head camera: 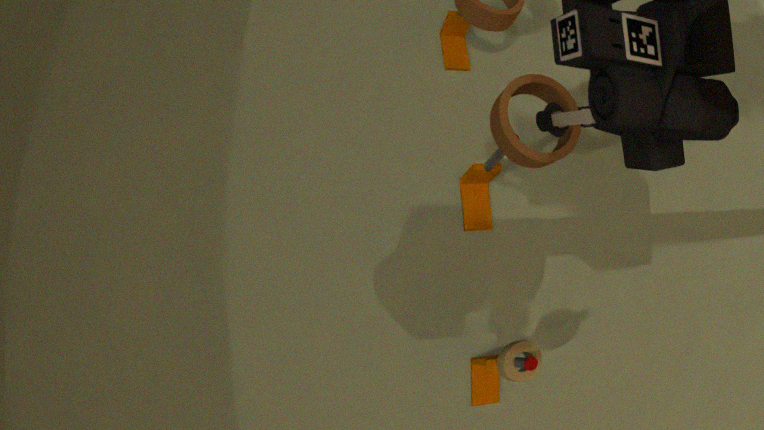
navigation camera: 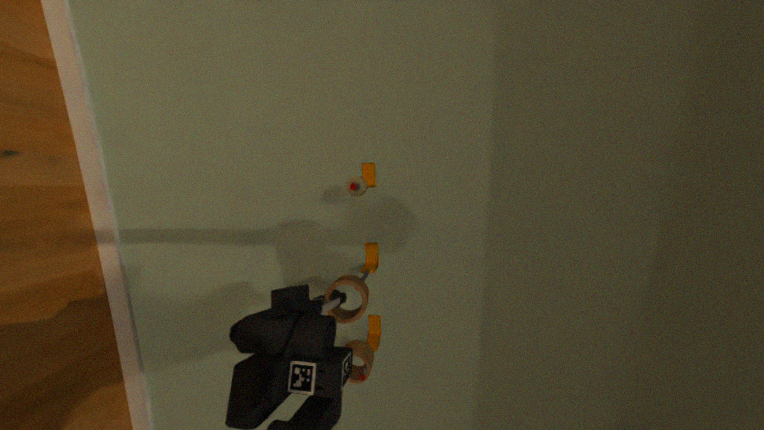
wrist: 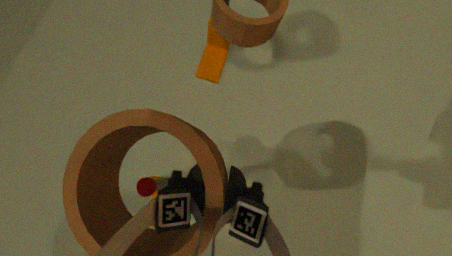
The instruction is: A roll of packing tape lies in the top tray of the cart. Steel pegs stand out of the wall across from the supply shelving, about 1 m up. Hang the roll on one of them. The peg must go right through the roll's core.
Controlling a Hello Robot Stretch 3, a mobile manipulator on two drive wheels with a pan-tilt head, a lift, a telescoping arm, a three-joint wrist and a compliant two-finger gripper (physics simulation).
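Frame: origin at the robot's base, x right, y ahead, z up, level; centimetres.
Seen in the pictures: gripper, fingertip midpoint: [head camera: 555,119] [navigation camera: 335,297] [wrist: 216,182].
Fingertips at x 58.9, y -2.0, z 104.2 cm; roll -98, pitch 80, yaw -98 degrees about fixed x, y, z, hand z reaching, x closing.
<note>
Pixels of each thing's middle, then the offset from my fingertips to it. "spot": a spot on its surface instead.
- brown packing tape roll at the middle of its body: [wrist: 153,186] [head camera: 535,121] [navigation camera: 347,298] dx -3.0, dy +0.6, dz +4.1 cm
- middle steel peg at the middle of its body: [head camera: 494,186] [wrist: 154,209] [navigation camera: 365,263] dx +8.1, dy +8.5, dz +5.4 cm
- second brown roll at the middle of its body: [wrist: 248,6] [navigation camera: 356,361] dx +14.5, dy -19.0, dz +2.2 cm
- smaller pale roll at the middle of its body: [head camera: 519,361] [navigation camera: 356,186] dx -2.8, dy +27.9, dz +4.7 cm
- third bracket at a spot on its surface: [head camera: 484,381] [navigation camera: 369,174] spot: dx +7.0, dy +35.0, dz +5.6 cm
My gripper [head camera: 567,118] [navigation camera: 327,302] [wrist: 216,182] is shut on the right-hand wall of a brown packing tape roll [head camera: 499,122] [navigation camera: 364,299] [wrist: 72,185]; one fingertip is inside the core, the other outside. The middle steel peg [head camera: 494,159] [navigation camera: 365,276] [wrist: 146,186] passes behind the roll's rim in the head and navigation views. Its red tip shows through the core opening in the wrist view, left of the fingers, and peeks past the rim's inner edge in the head view. How deep the peg reaches into the core cannot be told. Its orange bracket [head camera: 476,205] [navigation camera: 371,256] is on the wall.
A second brown roll [head camera: 489,20] [navigation camera: 368,360] [wrist: 250,32] hangs beside another orange bracket [head camera: 456,52] [navigation camera: 374,331] [wrist: 213,62]. A smaller pale roll [head camera: 506,363] [navigation camera: 363,186] hangs around a red-tipped peg beside a third bracket [head camera: 484,381] [navigation camera: 368,173]. The wall [head camera: 320,160] [navigation camera: 213,133] carries the arm's shadow.
</note>
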